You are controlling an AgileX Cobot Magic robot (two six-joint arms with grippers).
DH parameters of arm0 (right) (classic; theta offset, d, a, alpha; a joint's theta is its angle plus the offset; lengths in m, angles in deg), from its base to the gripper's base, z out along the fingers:
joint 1: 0 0.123 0 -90
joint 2: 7.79 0 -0.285 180
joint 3: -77.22 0 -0.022 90
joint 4: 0 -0.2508 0 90
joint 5: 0 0 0.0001 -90
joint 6: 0 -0.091 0 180
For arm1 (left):
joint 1: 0 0.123 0 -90
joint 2: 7.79 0 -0.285 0
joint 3: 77.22 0 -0.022 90
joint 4: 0 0.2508 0 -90
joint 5: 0 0 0.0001 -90
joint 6: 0 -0.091 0 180
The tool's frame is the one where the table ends.
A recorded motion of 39 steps. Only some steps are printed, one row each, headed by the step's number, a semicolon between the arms.
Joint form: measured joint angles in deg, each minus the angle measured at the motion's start. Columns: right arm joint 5, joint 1, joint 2, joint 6, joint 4, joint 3; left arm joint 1, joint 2, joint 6, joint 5, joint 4, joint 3.
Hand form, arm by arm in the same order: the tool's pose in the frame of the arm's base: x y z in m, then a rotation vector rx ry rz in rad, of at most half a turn. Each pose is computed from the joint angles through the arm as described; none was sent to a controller.
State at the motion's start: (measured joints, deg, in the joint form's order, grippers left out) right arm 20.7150 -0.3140 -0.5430 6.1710 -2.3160 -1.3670; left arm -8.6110 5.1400 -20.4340 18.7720 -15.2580 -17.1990
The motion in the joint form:
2: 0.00 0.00 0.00 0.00 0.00 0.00; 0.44 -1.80 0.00 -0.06 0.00 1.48
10: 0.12 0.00 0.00 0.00 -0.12 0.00; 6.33 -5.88 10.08 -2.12 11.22 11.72
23: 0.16 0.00 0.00 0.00 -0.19 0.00; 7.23 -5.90 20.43 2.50 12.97 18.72
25: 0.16 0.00 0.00 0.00 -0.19 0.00; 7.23 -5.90 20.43 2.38 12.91 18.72
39: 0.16 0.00 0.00 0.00 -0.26 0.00; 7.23 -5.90 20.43 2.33 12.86 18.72
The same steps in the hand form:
2: 0.0530 0.0010 0.1731 -0.0698 1.8582 -0.0390; 0.0423 -0.0139 0.2726 0.2601 1.5628 -0.0972
10: 0.0530 0.0011 0.1729 -0.0686 1.8603 -0.0368; 0.0493 -0.0038 0.2196 0.1425 1.6591 0.0388
23: 0.0529 0.0011 0.1729 -0.0679 1.8610 -0.0356; 0.0526 -0.0026 0.1716 -0.0022 1.8683 -0.0558
25: 0.0529 0.0011 0.1729 -0.0679 1.8610 -0.0356; 0.0526 -0.0026 0.1718 -0.0029 1.8662 -0.0568
39: 0.0529 0.0012 0.1729 -0.0671 1.8610 -0.0344; 0.0526 -0.0026 0.1718 -0.0035 1.8654 -0.0577

